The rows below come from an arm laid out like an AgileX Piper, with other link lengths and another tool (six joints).
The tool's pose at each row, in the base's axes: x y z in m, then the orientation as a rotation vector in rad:
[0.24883 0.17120 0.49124 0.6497 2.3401 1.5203]
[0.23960 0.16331 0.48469 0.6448 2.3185 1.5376]
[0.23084 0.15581 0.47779 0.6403 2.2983 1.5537]
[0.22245 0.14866 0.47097 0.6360 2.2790 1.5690]
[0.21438 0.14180 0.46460 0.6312 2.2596 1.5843]
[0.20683 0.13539 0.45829 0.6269 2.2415 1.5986]
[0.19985 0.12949 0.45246 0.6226 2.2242 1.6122]
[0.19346 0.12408 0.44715 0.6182 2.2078 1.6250]
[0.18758 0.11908 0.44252 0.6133 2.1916 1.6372]
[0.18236 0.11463 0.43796 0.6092 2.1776 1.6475]
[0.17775 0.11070 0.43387 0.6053 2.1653 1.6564]
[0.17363 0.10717 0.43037 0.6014 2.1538 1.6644]
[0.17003 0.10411 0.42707 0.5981 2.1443 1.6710]
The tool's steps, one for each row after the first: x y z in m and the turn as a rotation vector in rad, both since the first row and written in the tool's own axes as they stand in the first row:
[0.00385 -0.01073 -0.00777 -0.0200 -0.0046 -0.0023]
[0.00749 -0.02154 -0.01488 -0.0387 -0.0087 -0.0042]
[0.01100 -0.03207 -0.02157 -0.0565 -0.0126 -0.0061]
[0.01438 -0.04202 -0.02808 -0.0745 -0.0162 -0.0081]
[0.01754 -0.05165 -0.03401 -0.0913 -0.0195 -0.0098]
[0.02047 -0.06054 -0.03948 -0.1074 -0.0225 -0.0115]
[0.02316 -0.06866 -0.04450 -0.1227 -0.0253 -0.0133]
[0.02562 -0.07590 -0.04924 -0.1377 -0.0280 -0.0155]
[0.02779 -0.08274 -0.05328 -0.1505 -0.0304 -0.0174]
[0.02971 -0.08884 -0.05682 -0.1618 -0.0325 -0.0192]
[0.03142 -0.09416 -0.06006 -0.1723 -0.0346 -0.0212]
[0.03292 -0.09902 -0.06277 -0.1809 -0.0362 -0.0229]

